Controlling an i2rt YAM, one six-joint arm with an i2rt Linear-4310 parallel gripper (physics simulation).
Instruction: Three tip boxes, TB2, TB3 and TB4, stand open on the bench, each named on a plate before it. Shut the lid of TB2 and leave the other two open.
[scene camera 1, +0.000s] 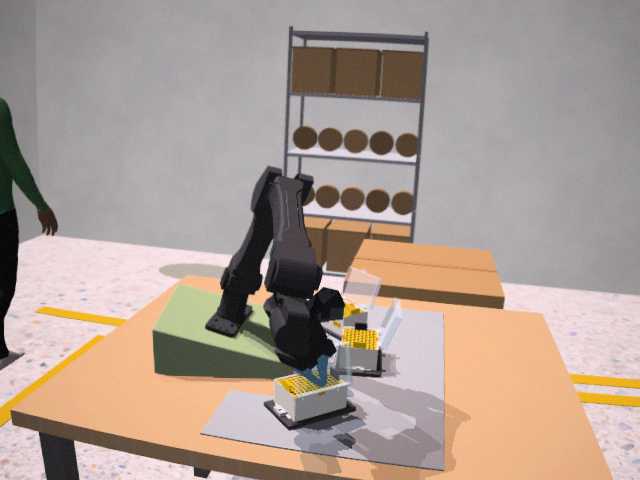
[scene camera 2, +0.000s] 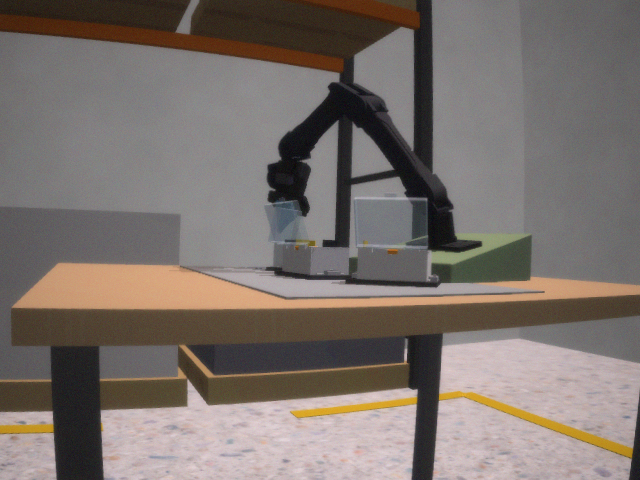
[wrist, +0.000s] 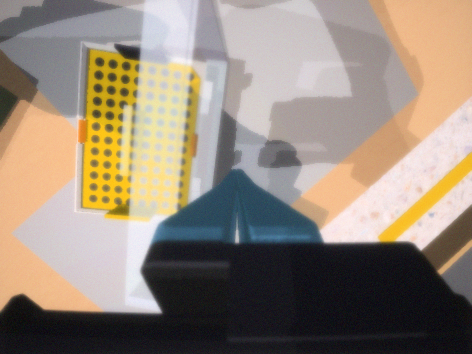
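Where they show: gripper, between the fingertips: (scene camera 1: 323, 385) (scene camera 2: 278, 232) (wrist: 236, 177); arm's base, origin of its link: (scene camera 1: 229, 318) (scene camera 2: 442, 246).
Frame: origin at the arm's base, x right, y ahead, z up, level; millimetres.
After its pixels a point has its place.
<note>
My gripper (scene camera 1: 321, 383) @[x 318, y 271, z 23 mm] (scene camera 2: 282, 227) @[x 318, y 271, z 23 mm] (wrist: 236, 177) @[x 318, y 271, z 23 mm] is shut, with nothing visible between its blue fingertips. It is low at the hinge side of the nearest tip box (scene camera 1: 317, 403) @[x 292, y 258, z -33 mm] (wrist: 110, 135). That box's clear lid (scene camera 1: 345, 361) @[x 262, y 305, z 49 mm] (wrist: 162, 100) @[x 271, y 271, z 81 mm] stands steeply, leaning partly over the yellow rack; contact with the fingers is unclear. The middle box (scene camera 1: 360, 357) @[x 74, y 327, z -31 mm] (scene camera 2: 329, 261) @[x -46, y 320, z -36 mm] has its lid (scene camera 1: 391, 325) @[x 71, y 390, z 53 mm] open. The far box (scene camera 1: 334, 326) @[x -125, y 246, z -46 mm] (scene camera 2: 393, 264) @[x -206, y 284, z -34 mm] also has its lid (scene camera 1: 361, 286) @[x -230, y 305, z 34 mm] (scene camera 2: 390, 222) @[x -228, y 309, z 35 mm] open. The names on the plates are unreadable. Two lids overlap in scene camera 2.
The boxes stand on a grey mat (scene camera 1: 418, 413) @[x 232, y 459, z -70 mm] (scene camera 2: 485, 290) @[x -336, y 193, z -70 mm] on the wooden bench (scene camera 1: 496, 413) @[x 203, y 625, z -73 mm] (scene camera 2: 155, 302) @[x -374, y 713, z -73 mm]. The arm's base is on a green wedge (scene camera 1: 206, 351) @[x 166, y -6, z -12 mm] (scene camera 2: 491, 263) @[x -145, y -13, z -33 mm]. The middle box is close behind the gripper in scene camera 1. A person (scene camera 1: 15, 170) stands at the left.
</note>
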